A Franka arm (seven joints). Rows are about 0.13 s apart.
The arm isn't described. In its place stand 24 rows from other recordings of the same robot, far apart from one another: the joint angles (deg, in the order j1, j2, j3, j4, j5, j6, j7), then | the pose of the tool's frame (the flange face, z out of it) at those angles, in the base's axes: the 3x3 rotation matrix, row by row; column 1 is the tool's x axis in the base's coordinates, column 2 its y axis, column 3 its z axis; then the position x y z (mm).
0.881 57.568 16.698 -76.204 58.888 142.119 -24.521 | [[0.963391 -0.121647 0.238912], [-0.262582 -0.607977 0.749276], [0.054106 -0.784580 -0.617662]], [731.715 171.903 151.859]
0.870 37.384 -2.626 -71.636 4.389 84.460 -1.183 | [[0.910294 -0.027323 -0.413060], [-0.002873 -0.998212 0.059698], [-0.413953 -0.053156 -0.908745]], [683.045 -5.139 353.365]
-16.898 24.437 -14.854 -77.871 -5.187 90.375 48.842 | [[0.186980 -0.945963 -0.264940], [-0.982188 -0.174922 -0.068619], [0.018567 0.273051 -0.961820]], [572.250 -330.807 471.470]
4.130 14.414 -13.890 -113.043 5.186 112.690 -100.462 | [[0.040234 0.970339 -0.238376], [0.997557 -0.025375 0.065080], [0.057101 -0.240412 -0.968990]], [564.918 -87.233 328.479]
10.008 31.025 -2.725 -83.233 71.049 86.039 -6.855 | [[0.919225 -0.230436 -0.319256], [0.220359 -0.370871 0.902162], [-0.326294 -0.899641 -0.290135]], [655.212 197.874 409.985]
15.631 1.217 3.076 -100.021 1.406 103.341 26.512 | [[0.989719 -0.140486 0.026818], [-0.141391 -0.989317 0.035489], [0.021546 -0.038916 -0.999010]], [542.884 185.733 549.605]
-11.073 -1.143 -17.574 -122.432 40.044 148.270 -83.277 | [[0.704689 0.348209 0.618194], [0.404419 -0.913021 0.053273], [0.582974 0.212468 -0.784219]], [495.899 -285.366 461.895]
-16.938 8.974 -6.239 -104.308 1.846 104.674 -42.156 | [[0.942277 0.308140 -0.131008], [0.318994 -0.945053 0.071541], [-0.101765 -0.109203 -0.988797]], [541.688 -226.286 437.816]
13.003 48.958 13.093 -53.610 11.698 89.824 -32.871 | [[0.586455 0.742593 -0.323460], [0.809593 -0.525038 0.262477], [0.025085 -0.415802 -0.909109]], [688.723 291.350 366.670]
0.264 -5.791 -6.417 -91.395 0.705 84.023 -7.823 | [[0.999204 0.030629 -0.025557], [0.031303 -0.999162 0.026384], [-0.024728 -0.027163 -0.999325]], [508.802 -56.812 657.697]
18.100 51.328 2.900 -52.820 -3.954 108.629 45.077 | [[0.909425 -0.407416 0.083416], [-0.409035 -0.912515 0.002563], [0.075074 -0.036451 -0.996512]], [741.843 262.522 352.831]
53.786 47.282 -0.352 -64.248 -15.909 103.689 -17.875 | [[0.253665 0.956401 0.144747], [0.942469 -0.210689 -0.259542], [-0.217729 0.202257 -0.954823]], [463.665 589.141 307.646]
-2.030 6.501 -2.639 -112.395 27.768 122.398 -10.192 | [[0.982399 -0.124405 0.139339], [-0.168934 -0.910031 0.378556], [0.079709 -0.395432 -0.915030]], [590.295 -27.350 427.193]
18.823 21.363 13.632 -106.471 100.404 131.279 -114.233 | [[0.268308 0.955962 0.118945], [0.188953 -0.173299 0.966574], [0.944620 -0.236864 -0.227129]], [548.555 360.557 354.293]
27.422 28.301 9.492 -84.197 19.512 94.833 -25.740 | [[0.510254 0.726992 -0.459481], [0.853256 -0.494823 0.164632], [-0.107676 -0.476059 -0.872796]], [519.932 410.962 384.241]
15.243 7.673 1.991 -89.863 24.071 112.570 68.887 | [[0.551524 -0.821423 0.145207], [-0.778395 -0.444218 0.443590], [-0.299872 -0.357679 -0.884388]], [593.246 210.335 591.847]
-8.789 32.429 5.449 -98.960 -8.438 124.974 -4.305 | [[0.989182 0.098551 -0.108661], [0.092196 -0.993806 -0.062042], [-0.114102 0.051353 -0.992141]], [655.822 -49.178 248.805]
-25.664 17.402 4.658 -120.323 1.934 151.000 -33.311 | [[0.958413 0.169529 0.229576], [0.184724 -0.981702 -0.046238], [0.217536 0.086723 -0.972192]], [561.965 -218.171 297.844]
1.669 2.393 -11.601 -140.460 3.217 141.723 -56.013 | [[0.724939 0.688685 -0.013277], [0.688735 -0.724429 0.029095], [0.010419 -0.030236 -0.999488]], [471.909 -83.155 280.710]
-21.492 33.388 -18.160 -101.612 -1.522 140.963 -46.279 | [[0.980601 0.195759 -0.010012], [0.188509 -0.955821 -0.225545], [-0.053722 0.219282 -0.974181]], [531.191 -413.839 257.724]
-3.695 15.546 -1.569 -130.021 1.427 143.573 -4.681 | [[0.998988 -0.029754 -0.033727], [-0.029413 -0.999512 0.010558], [-0.034025 -0.009555 -0.999375]], [531.297 -49.315 235.316]
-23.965 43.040 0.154 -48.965 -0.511 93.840 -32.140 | [[0.989187 0.144258 0.026432], [0.144789 -0.989272 -0.019412], [0.023348 0.023029 -0.999462]], [689.136 -305.962 472.541]
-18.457 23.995 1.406 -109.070 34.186 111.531 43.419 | [[0.153225 -0.984171 -0.089043], [-0.793102 -0.176228 0.583038], [-0.589502 -0.018716 -0.807550]], [576.275 -137.812 263.311]
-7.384 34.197 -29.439 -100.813 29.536 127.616 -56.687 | [[0.993329 0.094415 0.066199], [0.087445 -0.991007 0.101283], [0.075166 -0.094819 -0.992653]], [552.591 -356.880 259.677]
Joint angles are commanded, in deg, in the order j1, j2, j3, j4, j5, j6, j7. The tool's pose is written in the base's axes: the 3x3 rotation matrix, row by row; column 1 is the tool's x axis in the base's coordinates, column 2 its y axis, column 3 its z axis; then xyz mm. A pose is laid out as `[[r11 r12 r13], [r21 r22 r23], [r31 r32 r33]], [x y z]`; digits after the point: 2 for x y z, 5 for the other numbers.
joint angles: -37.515, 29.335, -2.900, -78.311, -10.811, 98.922, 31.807
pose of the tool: [[0.34782 -0.90463 -0.24632], [-0.93725 -0.34228 -0.06643], [-0.02421 0.25397 -0.96691]], [517.55 -454.90 413.50]
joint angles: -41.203, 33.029, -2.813, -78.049, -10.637, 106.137, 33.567
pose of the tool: [[0.28257 -0.93860 -0.19795], [-0.95866 -0.26909 -0.09256], [0.03361 0.21592 -0.97583]], [504.15 -497.69 379.68]
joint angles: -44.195, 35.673, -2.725, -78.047, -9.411, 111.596, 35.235
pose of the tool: [[0.21239 -0.96535 -0.15163], [-0.97487 -0.19864 -0.10086], [0.06724 0.16924 -0.98328]], [489.17 -528.92 353.98]
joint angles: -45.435, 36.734, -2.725, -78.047, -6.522, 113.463, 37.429
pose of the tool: [[0.13559 -0.98450 -0.11128], [-0.98900 -0.12779 -0.07451], [0.05913 0.12016 -0.99099]], [482.93 -539.47 342.82]
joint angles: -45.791, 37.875, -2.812, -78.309, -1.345, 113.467, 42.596
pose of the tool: [[-0.00145 -0.99757 -0.06960], [-1.00000 0.00144 0.00020], [-0.00010 0.06960 -0.99757]], [482.39 -538.50 325.81]
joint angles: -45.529, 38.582, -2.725, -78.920, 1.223, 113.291, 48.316
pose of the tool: [[-0.11542 -0.99171 -0.05639], [-0.99250 0.11284 0.04708], [-0.04033 0.06140 -0.99730]], [485.60 -531.85 311.63]
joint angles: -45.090, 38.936, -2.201, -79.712, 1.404, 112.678, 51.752
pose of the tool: [[-0.16272 -0.98405 -0.07188], [-0.98472 0.15738 0.07451], [-0.06200 0.08290 -0.99463]], [490.50 -521.22 299.93]
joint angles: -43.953, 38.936, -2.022, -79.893, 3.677, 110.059, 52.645
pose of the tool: [[-0.17482 -0.98146 -0.07859], [-0.97733 0.16330 0.13478], [-0.11945 0.10037 -0.98775]], [499.82 -503.84 295.15]
